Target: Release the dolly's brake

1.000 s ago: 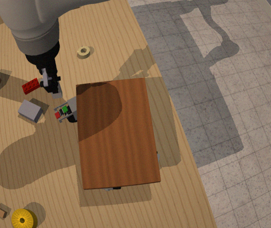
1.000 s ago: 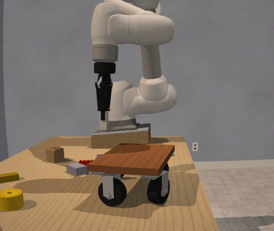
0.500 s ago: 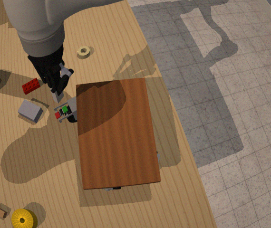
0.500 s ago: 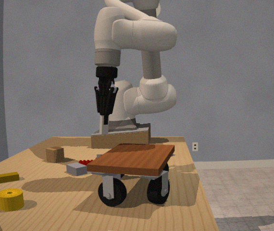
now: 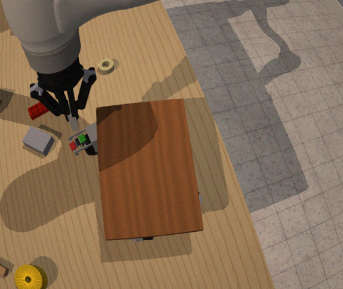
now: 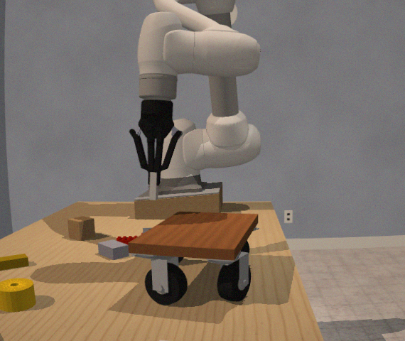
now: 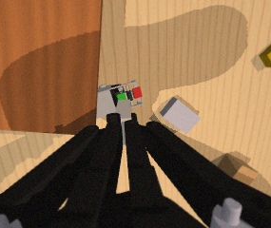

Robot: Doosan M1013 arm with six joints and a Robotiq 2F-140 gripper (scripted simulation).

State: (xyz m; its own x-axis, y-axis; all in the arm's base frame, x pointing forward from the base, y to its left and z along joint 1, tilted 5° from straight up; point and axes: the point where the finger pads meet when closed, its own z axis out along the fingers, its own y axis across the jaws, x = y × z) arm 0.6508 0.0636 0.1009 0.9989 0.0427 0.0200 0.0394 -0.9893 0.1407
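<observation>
Right now the brake pedal is 10 mm to the right of my hand and 120 mm below it. Round my hand: pale ring: 250 mm behind, 90 mm to the left, 190 mm below; grey block: 60 mm behind, 140 mm to the right, 180 mm below; red toy brick: 160 mm behind, 130 mm to the right, 180 mm below.
</observation>
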